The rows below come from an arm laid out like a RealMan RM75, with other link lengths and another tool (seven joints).
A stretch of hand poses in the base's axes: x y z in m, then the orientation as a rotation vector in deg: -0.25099, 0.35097, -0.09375, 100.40, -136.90, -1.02; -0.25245, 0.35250, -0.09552, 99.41, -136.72, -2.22; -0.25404, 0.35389, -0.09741, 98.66, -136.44, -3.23; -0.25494, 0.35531, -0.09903, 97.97, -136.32, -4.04; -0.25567, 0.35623, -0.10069, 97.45, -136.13, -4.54; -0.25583, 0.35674, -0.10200, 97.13, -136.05, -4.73; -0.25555, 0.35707, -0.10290, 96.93, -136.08, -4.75; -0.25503, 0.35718, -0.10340, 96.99, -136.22, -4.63; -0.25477, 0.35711, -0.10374, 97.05, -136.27, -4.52; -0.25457, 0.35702, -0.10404, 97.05, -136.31, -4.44; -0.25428, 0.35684, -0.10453, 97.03, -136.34, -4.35; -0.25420, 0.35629, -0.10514, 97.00, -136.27, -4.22; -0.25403, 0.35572, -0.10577, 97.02, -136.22, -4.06; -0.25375, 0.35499, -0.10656, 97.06, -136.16, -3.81; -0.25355, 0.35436, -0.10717, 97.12, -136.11, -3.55; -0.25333, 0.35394, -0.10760, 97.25, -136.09, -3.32
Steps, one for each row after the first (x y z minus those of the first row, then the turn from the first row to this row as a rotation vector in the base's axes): -0.00146, 0.00153, -0.00177, 0.19, 1.04, -0.53; -0.00305, 0.00292, -0.00366, 0.34, 1.95, -0.89; -0.00395, 0.00434, -0.00528, 0.47, 2.66, -1.26; -0.00468, 0.00526, -0.00694, 0.47, 3.21, -1.50; -0.00484, 0.00577, -0.00825, 0.42, 3.48, -1.66; -0.00456, 0.00610, -0.00915, 0.37, 3.56, -1.78; -0.00404, 0.00621, -0.00965, 0.39, 3.39, -1.80; -0.00378, 0.00614, -0.00999, 0.37, 3.28, -1.78; -0.00358, 0.00605, -0.01029, 0.34, 3.23, -1.79; -0.00329, 0.00587, -0.01078, 0.30, 3.18, -1.81; -0.00321, 0.00532, -0.01139, 0.18, 3.19, -1.79; -0.00304, 0.00475, -0.01202, 0.08, 3.16, -1.75; -0.00276, 0.00402, -0.01281, -0.07, 3.08, -1.69; -0.00256, 0.00339, -0.01342, -0.22, 2.99, -1.62; -0.00234, 0.00297, -0.01385, -0.30, 2.86, -1.52
